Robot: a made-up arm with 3 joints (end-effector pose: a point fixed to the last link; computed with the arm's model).
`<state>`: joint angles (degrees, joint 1 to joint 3).
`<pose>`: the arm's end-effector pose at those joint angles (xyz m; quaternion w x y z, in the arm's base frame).
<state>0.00 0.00 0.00</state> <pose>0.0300 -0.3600 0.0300 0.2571 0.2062 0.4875 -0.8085</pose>
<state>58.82 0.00 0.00</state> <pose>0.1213 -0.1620 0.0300 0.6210 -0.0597 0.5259 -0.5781</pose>
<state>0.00 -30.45 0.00</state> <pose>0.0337 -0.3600 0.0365 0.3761 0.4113 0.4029 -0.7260</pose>
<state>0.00 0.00 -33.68</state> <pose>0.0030 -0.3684 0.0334 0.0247 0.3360 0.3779 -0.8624</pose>
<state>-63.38 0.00 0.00</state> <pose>-0.2027 -0.3769 0.0300 0.2060 -0.4316 -0.3065 0.8230</pose>
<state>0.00 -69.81 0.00</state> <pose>0.0328 -0.3600 0.0459 0.4898 0.6318 0.2527 -0.5451</pose>
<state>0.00 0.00 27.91</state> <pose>0.0457 -0.3424 0.0277 0.4338 0.0848 0.5469 -0.7110</pose>
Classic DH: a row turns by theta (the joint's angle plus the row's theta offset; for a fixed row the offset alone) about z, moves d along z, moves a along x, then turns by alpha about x. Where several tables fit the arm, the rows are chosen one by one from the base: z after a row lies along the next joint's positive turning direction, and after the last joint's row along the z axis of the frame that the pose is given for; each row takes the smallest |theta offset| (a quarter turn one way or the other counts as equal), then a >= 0, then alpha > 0; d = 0 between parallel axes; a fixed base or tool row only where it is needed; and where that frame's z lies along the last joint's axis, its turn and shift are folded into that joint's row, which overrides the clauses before.
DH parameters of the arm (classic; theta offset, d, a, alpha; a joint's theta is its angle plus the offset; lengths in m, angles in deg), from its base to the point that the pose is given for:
base (fixed): 60.95 0 -0.2059 0
joint 1: -60.95 0.04 0.12 -90
joint 2: 6.66 -0.139 -0.0164 88.28
joint 3: -8.36 -0.0258 0.0331 66.42
tool (fixed): -132.37 0.0396 0 0

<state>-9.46 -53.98 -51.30</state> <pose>-0.0267 -0.3809 0.0114 0.0023 0.7648 0.2562 -0.5912</pose>
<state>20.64 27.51 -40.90</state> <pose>0.0569 -0.3219 0.0455 0.0590 0.0825 0.3541 -0.9297</pose>
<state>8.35 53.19 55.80</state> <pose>0.0467 -0.2994 0.0067 0.3010 -0.3488 0.7518 -0.4718</pose>
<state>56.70 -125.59 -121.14</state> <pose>0.1065 -0.1238 -0.0125 0.3130 -0.5058 -0.8038 -0.0100</pose>
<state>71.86 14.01 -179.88</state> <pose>0.0171 -0.1395 0.0451 0.3710 -0.5871 0.0643 0.7166</pose>
